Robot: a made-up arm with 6 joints. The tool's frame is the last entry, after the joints. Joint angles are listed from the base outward. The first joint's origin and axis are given. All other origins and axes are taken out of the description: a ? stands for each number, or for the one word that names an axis. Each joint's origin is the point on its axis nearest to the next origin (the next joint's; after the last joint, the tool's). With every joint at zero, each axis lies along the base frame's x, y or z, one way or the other. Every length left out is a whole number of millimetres.
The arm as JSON. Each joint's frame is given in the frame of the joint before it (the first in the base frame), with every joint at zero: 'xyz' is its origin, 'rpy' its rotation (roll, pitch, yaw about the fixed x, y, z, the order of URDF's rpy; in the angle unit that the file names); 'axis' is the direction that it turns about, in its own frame. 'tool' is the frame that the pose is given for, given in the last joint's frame.
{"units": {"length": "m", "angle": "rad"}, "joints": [
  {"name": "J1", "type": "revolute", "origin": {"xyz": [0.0, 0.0, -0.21], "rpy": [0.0, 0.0, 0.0]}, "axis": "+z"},
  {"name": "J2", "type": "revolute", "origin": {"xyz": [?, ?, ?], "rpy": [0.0, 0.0, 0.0]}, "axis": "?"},
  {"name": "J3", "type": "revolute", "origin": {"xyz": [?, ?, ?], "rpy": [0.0, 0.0, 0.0]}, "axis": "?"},
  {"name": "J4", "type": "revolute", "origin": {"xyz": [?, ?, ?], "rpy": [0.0, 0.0, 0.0]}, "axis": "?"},
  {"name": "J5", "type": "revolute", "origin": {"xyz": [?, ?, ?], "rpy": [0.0, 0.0, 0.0]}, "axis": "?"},
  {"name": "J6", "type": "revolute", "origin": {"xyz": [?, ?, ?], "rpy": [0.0, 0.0, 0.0]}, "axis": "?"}
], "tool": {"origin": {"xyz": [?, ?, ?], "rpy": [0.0, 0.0, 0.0]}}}
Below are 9 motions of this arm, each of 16 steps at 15 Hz.
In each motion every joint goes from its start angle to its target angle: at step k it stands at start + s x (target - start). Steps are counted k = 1, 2, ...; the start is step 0. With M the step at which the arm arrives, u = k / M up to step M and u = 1 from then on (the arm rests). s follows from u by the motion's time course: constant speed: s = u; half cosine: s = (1 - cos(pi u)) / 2; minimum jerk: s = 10 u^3 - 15 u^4 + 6 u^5.
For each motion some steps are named. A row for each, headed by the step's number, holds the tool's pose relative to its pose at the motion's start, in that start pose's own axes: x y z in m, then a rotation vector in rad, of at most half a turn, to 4 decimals.
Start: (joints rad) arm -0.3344 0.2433 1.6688 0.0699 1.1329 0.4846
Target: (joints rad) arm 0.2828 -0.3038 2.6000 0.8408 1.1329 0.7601
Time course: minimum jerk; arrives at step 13
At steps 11, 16:
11: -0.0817 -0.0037 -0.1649 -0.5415 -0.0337 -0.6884
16: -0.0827 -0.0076 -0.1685 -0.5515 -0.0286 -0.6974

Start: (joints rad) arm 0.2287 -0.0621 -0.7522 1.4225 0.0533 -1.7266
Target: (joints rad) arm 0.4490 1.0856 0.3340 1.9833 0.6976 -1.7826
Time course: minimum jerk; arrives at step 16
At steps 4, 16:
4: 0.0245 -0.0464 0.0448 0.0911 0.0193 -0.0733
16: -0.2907 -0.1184 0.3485 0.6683 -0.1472 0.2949

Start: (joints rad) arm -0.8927 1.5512 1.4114 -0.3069 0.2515 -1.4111
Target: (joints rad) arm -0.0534 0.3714 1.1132 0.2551 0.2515 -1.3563
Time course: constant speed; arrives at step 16
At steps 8, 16:
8: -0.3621 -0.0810 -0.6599 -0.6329 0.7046 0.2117
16: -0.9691 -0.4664 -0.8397 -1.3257 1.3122 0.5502

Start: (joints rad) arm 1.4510 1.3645 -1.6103 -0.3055 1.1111 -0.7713
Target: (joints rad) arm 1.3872 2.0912 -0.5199 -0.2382 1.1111 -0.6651
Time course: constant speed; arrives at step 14
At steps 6, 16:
6: 0.2767 -0.1373 0.0489 0.0898 0.0887 -0.5919
16: 0.4027 -0.4982 0.1696 0.3904 0.0602 -1.3107

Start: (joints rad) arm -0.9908 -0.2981 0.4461 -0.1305 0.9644 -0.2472
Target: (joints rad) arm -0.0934 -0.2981 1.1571 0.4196 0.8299 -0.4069
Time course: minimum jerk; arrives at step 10
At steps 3, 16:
3: -0.0391 0.0308 0.0122 -0.0564 -0.0291 0.0128
16: -0.3039 0.1213 -0.0017 -0.2885 -0.1346 0.0808

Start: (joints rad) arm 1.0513 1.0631 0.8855 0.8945 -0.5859 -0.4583
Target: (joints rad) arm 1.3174 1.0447 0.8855 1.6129 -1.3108 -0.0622
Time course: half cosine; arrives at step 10
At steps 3, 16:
3: -0.0132 -0.0098 -0.0197 -0.0276 0.0319 -0.0478
16: -0.0694 -0.0509 -0.0810 -0.1559 0.1312 -0.2296

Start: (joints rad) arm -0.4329 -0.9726 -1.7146 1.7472 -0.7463 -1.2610
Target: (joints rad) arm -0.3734 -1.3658 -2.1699 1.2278 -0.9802 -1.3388
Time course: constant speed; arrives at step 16
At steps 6, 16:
6: -0.1677 0.0279 0.0503 0.0469 -0.2952 0.2606
16: -0.4890 -0.0584 0.0934 0.2607 -0.7836 0.7028

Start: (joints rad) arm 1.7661 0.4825 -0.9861 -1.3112 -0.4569 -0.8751
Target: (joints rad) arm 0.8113 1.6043 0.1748 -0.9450 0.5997 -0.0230
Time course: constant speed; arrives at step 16
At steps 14, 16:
14: 0.1627 -0.0777 -0.2715 -1.1336 -1.3053 -0.0691
16: 0.1822 -0.0209 -0.2500 -1.0553 -1.5580 -0.1544

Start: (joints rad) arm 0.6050 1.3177 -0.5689 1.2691 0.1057 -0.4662
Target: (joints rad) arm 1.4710 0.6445 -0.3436 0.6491 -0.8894 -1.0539
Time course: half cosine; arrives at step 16
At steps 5, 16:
5: -0.0816 0.0140 0.1173 0.3181 -0.1003 0.3518
16: -0.2440 -0.2481 0.3668 1.4395 -0.3835 1.2696

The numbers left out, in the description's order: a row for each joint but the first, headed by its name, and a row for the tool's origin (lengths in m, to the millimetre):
J2: xyz 0.366 0.07 0.0, axis +x
J3: xyz 0.0 0.05 0.011, axis -z
J4: xyz -0.448 0.116 0.0, axis -x
J5: xyz 0.0 -0.009 -0.038, axis -x
J6: xyz 0.0 0.116 0.085, axis -z
tool: xyz 0.199 0.092 0.0

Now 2 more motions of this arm.
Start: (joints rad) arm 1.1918 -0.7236 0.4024 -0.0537 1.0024 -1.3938
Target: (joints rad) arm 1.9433 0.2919 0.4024 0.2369 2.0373 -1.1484
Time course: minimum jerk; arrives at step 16
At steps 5, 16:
5: -0.0662 0.0438 -0.0035 -0.1025 0.0192 0.0065
16: -0.3719 0.1149 -0.2638 -0.8013 0.0704 -0.0465

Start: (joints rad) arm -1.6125 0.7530 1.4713 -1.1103 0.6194 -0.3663
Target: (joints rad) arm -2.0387 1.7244 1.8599 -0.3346 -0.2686 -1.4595
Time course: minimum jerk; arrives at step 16
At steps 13, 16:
13: 0.5537 0.0029 0.4778 0.6741 0.0345 0.0890
16: 0.5788 -0.0149 0.4999 0.7091 0.0251 0.0966

